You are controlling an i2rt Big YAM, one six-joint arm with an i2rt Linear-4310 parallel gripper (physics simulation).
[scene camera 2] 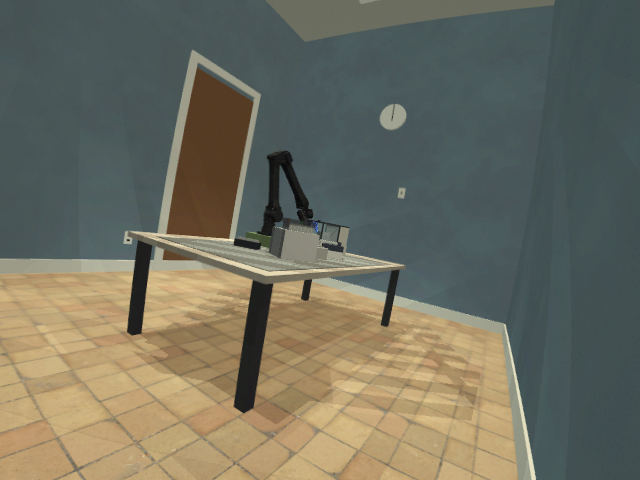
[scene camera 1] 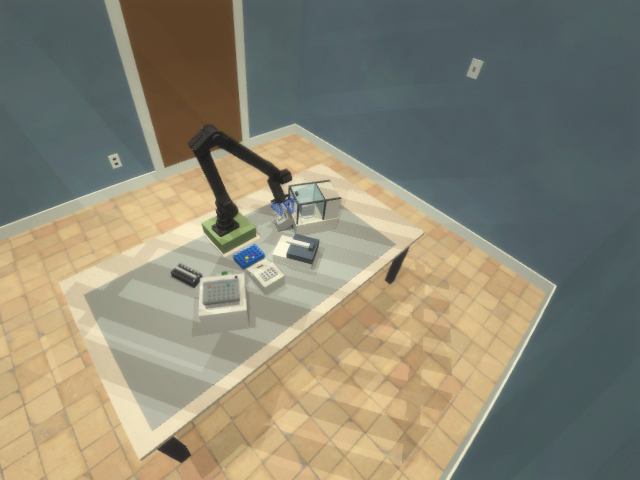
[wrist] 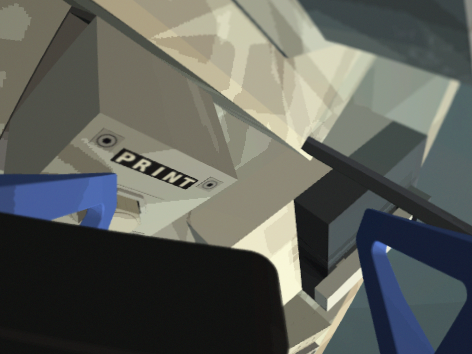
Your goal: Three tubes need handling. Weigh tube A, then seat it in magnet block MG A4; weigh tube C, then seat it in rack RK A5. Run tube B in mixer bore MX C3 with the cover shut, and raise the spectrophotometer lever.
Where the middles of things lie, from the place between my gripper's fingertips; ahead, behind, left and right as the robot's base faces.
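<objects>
So you can picture it, there's the PRINT button (wrist: 126, 218), and my gripper is 30 mm past it, 20 mm to the left of it and 40 mm above it. The glass-box balance (wrist: 374, 97) is 150 mm to the left of my hand, 50 mm ahead of it and 10 mm above it. Then there's the spectrophotometer (scene camera 1: 300, 251), which from my hand is 180 mm ahead, 100 mm to the right and 50 mm below. The mixer (scene camera 2: 295, 240) is 540 mm to the right of my hand and 220 mm ahead of it, and 10 mm below.
</objects>
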